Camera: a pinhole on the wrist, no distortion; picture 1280 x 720 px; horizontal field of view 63.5 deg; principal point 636.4 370.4 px. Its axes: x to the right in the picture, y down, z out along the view. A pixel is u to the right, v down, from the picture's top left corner.
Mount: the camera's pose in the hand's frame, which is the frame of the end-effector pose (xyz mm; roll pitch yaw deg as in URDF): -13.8 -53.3 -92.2 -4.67 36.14 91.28
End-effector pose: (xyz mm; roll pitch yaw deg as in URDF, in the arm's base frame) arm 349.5 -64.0 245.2 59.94 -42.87 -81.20
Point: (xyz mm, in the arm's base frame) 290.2 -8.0 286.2
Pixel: 491 304
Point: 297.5 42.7 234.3
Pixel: 559 694
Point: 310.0 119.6 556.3
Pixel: 929 52
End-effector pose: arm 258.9 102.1 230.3 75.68 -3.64 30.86
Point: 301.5 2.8 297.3
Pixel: 403 259
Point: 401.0 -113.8 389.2
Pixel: 341 183
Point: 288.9 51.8 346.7
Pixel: 713 175
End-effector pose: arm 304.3 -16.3 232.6 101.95 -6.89 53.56
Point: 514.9 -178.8 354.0
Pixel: 610 213
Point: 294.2 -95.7 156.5
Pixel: outside the picture
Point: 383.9 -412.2 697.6
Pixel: 1191 610
